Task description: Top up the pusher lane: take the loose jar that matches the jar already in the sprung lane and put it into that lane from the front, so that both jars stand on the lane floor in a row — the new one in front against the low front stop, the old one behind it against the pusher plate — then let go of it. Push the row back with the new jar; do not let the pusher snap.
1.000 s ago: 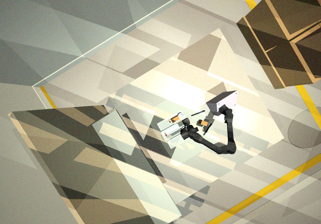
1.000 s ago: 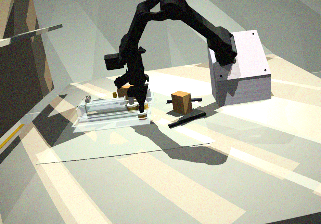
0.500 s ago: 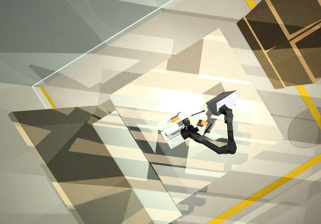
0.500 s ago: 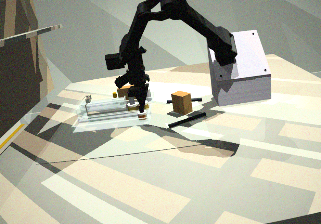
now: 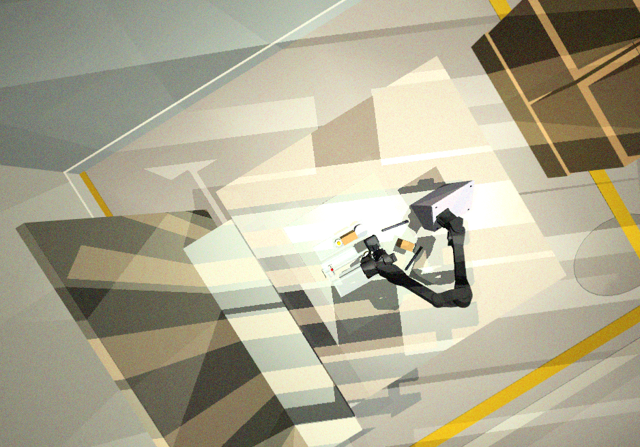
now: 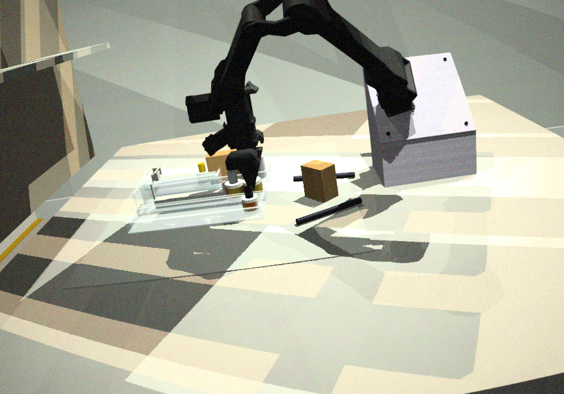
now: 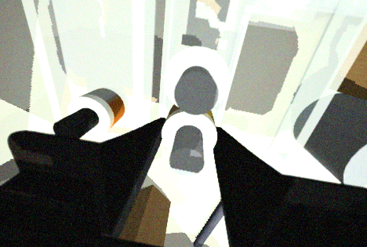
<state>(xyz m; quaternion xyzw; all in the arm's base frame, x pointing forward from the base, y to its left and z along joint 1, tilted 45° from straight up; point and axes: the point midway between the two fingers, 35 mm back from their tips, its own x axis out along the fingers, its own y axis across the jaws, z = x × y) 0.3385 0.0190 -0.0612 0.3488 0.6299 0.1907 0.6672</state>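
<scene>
My gripper tip is now 1 cm past the grey cylinder and 13 cm to the left of it. Round my gripper tip: shelf unit (50 cm ahead, 9 cm to the right, 34 cm above).
</scene>
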